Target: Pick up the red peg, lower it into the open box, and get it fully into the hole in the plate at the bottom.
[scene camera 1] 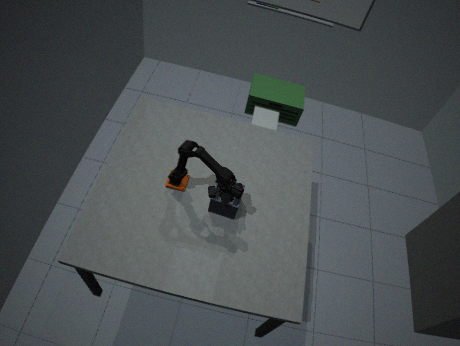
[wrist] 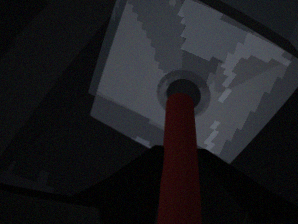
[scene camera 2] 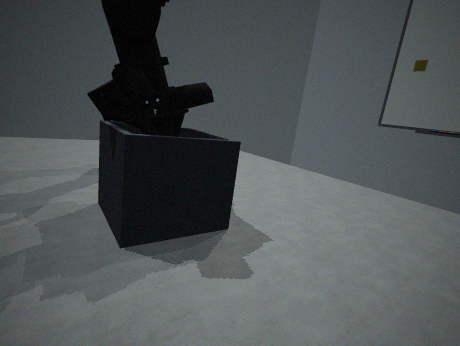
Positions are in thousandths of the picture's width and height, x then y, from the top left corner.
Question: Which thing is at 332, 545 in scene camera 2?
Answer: A dark box.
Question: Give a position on a plate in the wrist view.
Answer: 777, 297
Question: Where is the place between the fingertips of my gripper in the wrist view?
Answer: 602, 703
